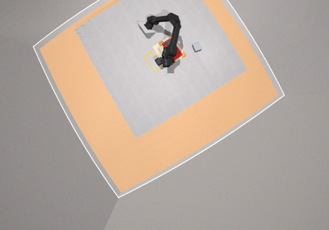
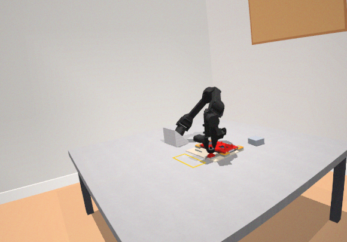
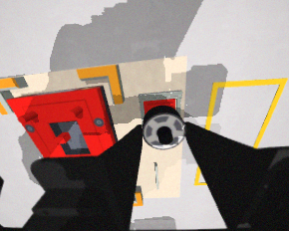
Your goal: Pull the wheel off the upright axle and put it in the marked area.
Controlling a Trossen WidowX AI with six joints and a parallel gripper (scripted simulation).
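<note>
Now: gripper tip 10 mm above the upright axle. The rest, counted from my gripper tip: wheel (right at my gripper tip).
</note>
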